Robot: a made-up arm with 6 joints.
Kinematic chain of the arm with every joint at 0, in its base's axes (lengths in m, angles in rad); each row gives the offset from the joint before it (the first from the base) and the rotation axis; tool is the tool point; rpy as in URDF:
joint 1: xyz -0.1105 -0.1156 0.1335 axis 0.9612 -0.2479 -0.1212
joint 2: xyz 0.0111 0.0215 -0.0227 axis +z
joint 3: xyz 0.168 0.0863 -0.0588 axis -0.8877 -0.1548 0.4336
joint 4: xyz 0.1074 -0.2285 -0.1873 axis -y
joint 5: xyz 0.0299 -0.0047 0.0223 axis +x
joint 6: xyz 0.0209 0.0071 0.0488 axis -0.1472 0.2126 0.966
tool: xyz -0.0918 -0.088 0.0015 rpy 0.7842 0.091 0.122
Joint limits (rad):
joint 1: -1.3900..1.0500
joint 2: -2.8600..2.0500
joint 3: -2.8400..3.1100
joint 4: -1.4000..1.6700
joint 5: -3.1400..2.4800
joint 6: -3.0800..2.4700
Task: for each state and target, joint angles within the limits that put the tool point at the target. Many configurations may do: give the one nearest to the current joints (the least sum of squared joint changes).
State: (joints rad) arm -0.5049 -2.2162 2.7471 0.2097 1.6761 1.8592
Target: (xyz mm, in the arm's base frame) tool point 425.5 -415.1 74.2
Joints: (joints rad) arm -0.4028 -1.4332 3.0639 0.2831 1.5813 1.9194
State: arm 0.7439 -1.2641 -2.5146 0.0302 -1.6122 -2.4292
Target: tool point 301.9 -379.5 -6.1
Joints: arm 0.6483 -1.4803 -2.7911 -0.2431 -1.2445 -1.9986
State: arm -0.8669 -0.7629 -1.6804 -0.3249 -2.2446 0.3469
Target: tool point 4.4 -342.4 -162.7
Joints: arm -1.3835 -0.1248 -1.6264 -0.3242 -2.3121 0.0703
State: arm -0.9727 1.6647 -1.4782 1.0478 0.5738 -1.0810
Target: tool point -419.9 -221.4 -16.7
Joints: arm -0.9011 1.7638 -1.7960 0.8718 0.6805 -1.6142
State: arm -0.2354 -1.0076 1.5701 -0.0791 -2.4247 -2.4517
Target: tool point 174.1 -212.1 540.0
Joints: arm -1.0376 -1.1814 1.6500 -0.2401 -2.5388 -2.0613
